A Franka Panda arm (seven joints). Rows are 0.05 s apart.
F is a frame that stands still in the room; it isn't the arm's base.
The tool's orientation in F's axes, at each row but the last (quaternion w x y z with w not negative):
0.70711, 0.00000, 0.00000, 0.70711
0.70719, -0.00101, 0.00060, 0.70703
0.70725, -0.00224, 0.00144, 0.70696
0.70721, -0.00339, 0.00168, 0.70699
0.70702, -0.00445, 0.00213, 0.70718
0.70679, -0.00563, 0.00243, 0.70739
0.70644, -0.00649, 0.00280, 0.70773
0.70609, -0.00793, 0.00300, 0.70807
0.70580, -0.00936, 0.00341, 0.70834
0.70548, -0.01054, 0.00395, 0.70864
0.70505, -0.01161, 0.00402, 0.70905
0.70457, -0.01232, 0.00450, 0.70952
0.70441, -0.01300, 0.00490, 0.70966
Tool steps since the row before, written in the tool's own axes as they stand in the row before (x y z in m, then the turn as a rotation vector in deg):
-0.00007, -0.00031, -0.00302, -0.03, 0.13, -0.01
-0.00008, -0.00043, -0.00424, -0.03, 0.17, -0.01
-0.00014, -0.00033, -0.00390, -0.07, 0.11, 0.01
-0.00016, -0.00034, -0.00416, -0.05, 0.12, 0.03
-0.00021, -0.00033, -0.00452, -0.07, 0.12, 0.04
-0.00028, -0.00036, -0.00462, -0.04, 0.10, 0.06
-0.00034, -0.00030, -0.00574, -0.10, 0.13, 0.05
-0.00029, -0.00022, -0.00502, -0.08, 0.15, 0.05
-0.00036, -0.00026, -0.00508, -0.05, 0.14, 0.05
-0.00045, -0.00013, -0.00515, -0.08, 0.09, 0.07
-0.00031, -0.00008, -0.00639, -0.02, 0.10, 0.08
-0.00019, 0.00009, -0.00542, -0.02, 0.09, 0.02
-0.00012, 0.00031, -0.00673, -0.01, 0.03, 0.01
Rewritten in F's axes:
0.00031, -0.00007, -0.00302, -0.13, -0.03, -0.01
0.00043, -0.00009, -0.00424, -0.17, -0.03, -0.01
0.00033, -0.00016, -0.00390, -0.11, -0.07, 0.01
0.00035, -0.00019, -0.00416, -0.12, -0.05, 0.03
0.00034, -0.00025, -0.00452, -0.12, -0.07, 0.04
0.00038, -0.00033, -0.00461, -0.10, -0.04, 0.06
0.00033, -0.00041, -0.00573, -0.13, -0.10, 0.05
0.00026, -0.00037, -0.00501, -0.15, -0.08, 0.05
0.00030, -0.00045, -0.00507, -0.14, -0.05, 0.05
0.00018, -0.00055, -0.00514, -0.09, -0.08, 0.07
0.00015, -0.00045, -0.00638, -0.10, -0.02, 0.08
-0.00003, -0.00032, -0.00541, -0.09, -0.02, 0.02
-0.00023, -0.00029, -0.00673, -0.03, -0.01, 0.01

